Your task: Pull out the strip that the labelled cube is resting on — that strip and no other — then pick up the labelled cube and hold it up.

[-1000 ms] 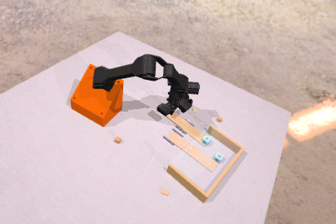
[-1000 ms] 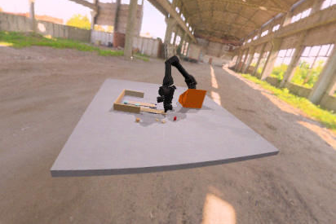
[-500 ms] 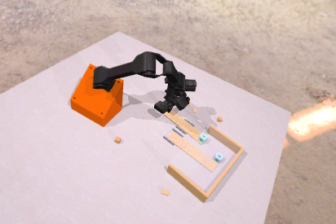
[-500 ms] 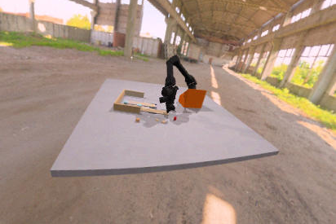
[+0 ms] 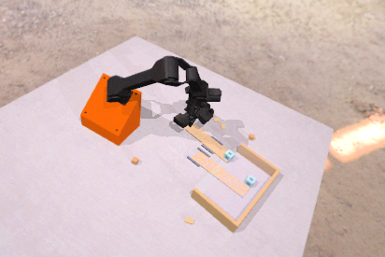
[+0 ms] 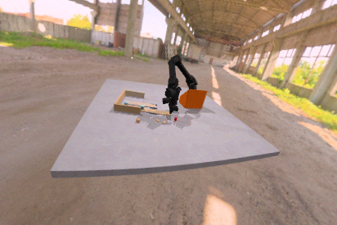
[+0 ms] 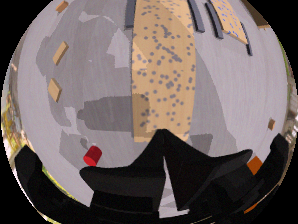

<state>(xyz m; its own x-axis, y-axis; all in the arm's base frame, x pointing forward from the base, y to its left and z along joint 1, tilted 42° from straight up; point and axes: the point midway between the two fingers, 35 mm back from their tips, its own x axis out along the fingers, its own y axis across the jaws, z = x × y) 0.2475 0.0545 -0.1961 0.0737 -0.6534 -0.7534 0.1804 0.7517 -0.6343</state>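
My gripper tip is 90 mm to the right of the red cube, 20 mm past it and 10 mm below it. From my gripper tip the other things lie so: tan chip: 380 mm to the right, 220 mm ahead.
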